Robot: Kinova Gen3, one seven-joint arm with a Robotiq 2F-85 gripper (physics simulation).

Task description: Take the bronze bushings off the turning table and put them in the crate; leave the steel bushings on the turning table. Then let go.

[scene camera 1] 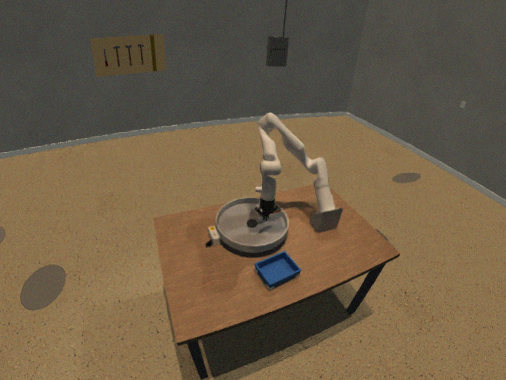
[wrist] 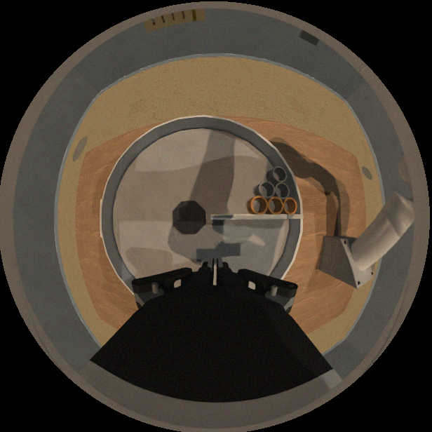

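Where they show: gripper, fingertip midpoint: (scene camera 1: pixel 265 220); arm's base at its link origin: (scene camera 1: pixel 326 210).
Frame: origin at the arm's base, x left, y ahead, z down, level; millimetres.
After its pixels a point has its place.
The turning table (scene camera 1: pixel 235 244) {y 594, x 117, z 38 mm} (wrist: pixel 150 190) is a round grey tray with a raised rim. In the wrist view, three orange-brown bronze bushings, left (wrist: pixel 251 205), middle (wrist: pixel 275 198) and right (wrist: pixel 296 205), stand in a row along a pale bar (wrist: pixel 255 217). Behind them are three grey steel bushings, two side by side (wrist: pixel 259 190) (wrist: pixel 288 191) and one at the back (wrist: pixel 285 175). My gripper (scene camera 1: pixel 266 218) {y 402, x 12, z -10 mm} (wrist: pixel 214 264) is shut and empty over the turning table, apart from the bushings. The blue crate (scene camera 1: pixel 277 271) {y 409, x 285, z 107 mm} stands near the table's front; no bushing shows in it.
A dark hub (scene camera 1: pixel 252 223) {y 460, x -37, z 50 mm} (wrist: pixel 189 217) is at the turning table's centre. A small white box (scene camera 1: pixel 214 235) {y 691, x 15, z 53 mm} with a yellow mark stands at its left on the wooden table (scene camera 1: pixel 210 285) {y 755, x 294, z 111 mm}. The arm's grey base plate (scene camera 1: pixel 326 220) {y 28, x 63, z 20 mm} (wrist: pixel 336 255) is at the right.
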